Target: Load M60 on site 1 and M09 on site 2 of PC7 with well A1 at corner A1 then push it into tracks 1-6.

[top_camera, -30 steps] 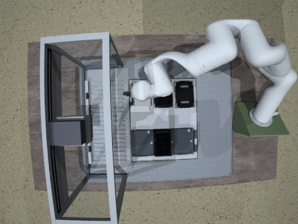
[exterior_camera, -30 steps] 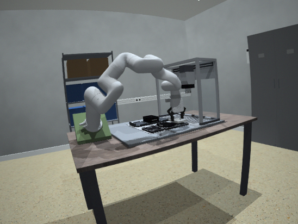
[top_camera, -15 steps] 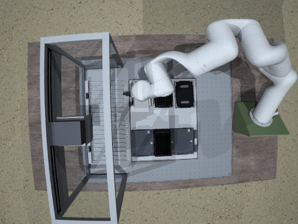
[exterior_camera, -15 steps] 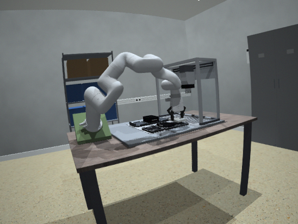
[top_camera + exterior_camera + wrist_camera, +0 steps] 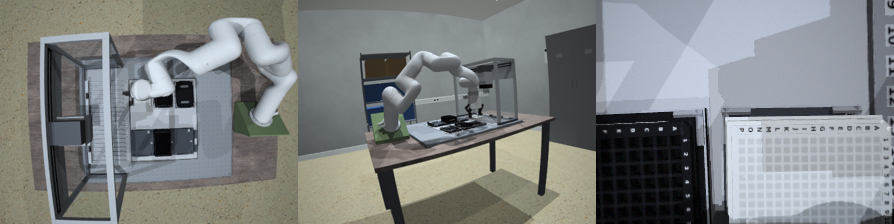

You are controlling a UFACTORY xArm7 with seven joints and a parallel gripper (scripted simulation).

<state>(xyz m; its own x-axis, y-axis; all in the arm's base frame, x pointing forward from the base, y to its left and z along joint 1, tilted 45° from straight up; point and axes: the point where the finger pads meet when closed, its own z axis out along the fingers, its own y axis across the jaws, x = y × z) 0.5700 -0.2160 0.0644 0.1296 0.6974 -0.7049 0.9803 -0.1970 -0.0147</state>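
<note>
My hand is 60 mm above the nest S3. From my hand the other things lie so: pale 384-well plate M60 (10 mm below); then black deep-well block M09 (70 mm behind, 250 mm to the left, 40 mm below); then nest S1 (210 mm behind, 30 mm to the left, 60 mm below).
</note>
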